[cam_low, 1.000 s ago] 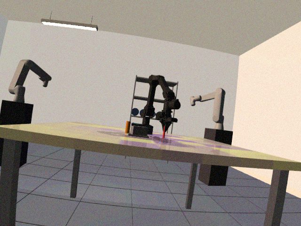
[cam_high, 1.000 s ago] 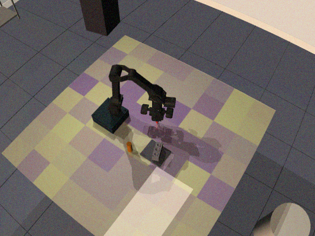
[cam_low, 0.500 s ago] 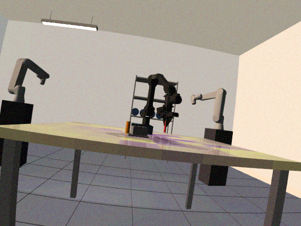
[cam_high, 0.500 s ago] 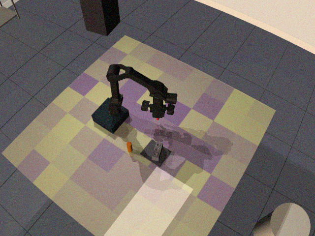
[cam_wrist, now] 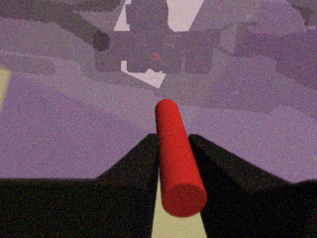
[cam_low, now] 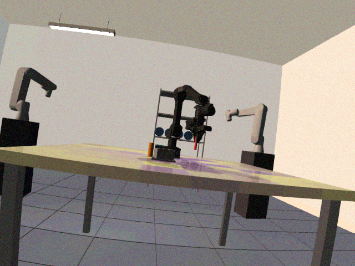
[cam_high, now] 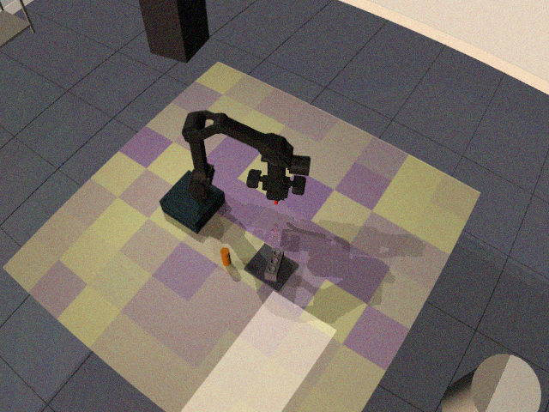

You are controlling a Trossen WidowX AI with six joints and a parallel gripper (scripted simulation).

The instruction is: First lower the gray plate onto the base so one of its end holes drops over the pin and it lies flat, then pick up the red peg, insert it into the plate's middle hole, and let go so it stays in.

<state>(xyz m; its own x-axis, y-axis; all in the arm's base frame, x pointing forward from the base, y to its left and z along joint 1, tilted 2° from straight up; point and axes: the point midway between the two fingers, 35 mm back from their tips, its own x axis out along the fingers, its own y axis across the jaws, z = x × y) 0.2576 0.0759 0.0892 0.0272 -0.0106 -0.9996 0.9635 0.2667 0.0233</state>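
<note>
Now: the gray plate 200 mm to the right of my gripper tip, 90 mm ahead of it and 70 mm below it. The rest, counted from my gripper tip: dark flat base 180 mm to the right, 100 mm below, 80 mm ahead; orange cylinder 240 mm to the right, 70 mm below, 70 mm behind; red peg right at my gripper tip.
</note>
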